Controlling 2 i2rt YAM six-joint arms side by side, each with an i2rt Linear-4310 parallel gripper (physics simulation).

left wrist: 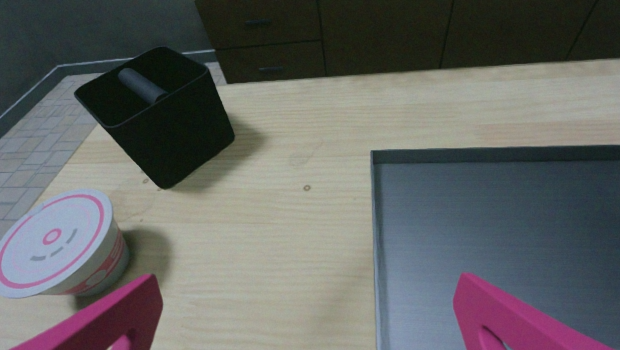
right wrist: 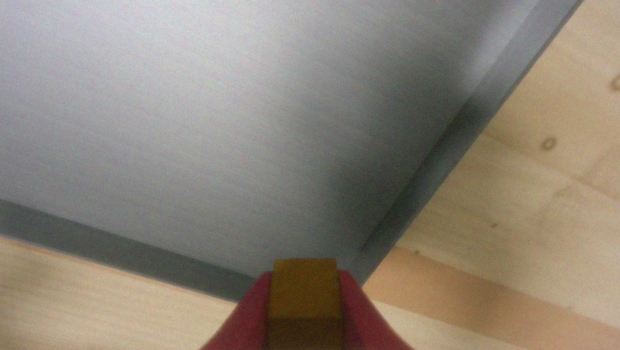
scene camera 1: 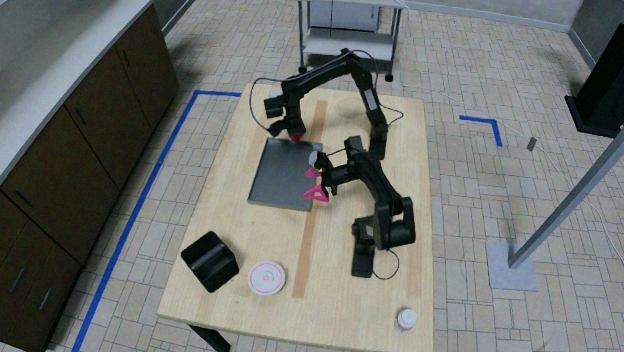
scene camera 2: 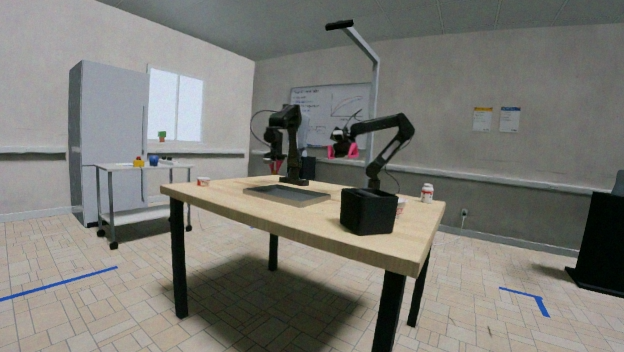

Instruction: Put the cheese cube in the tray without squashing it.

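The orange-yellow cheese cube [right wrist: 305, 292] sits between the fingertips of my right gripper [scene camera 1: 296, 137] [scene camera 2: 276, 167], which is shut on it. In the right wrist view the cube overlaps a corner of the grey tray [scene camera 1: 280, 175] [scene camera 2: 290, 195] [left wrist: 500, 215] [right wrist: 200, 125]; its exact height over the tray is hard to tell. The cube cannot be made out in the scene views. In scene camera 1 the right gripper is at the tray's far edge. My left gripper [scene camera 1: 306, 184] [scene camera 2: 342, 151] [left wrist: 308, 288] is open and empty, raised above the table by the tray's right edge.
A black bin [scene camera 1: 210, 262] [scene camera 2: 370, 212] [left wrist: 170, 130] stands at the near left in scene camera 1, with a white-lidded tub [scene camera 1: 266, 278] [left wrist: 55, 245] beside it. A white bottle [scene camera 1: 406, 319] [scene camera 2: 427, 193] stands near a table corner. A small red-and-white tin [scene camera 2: 203, 181] stands at the table's left.
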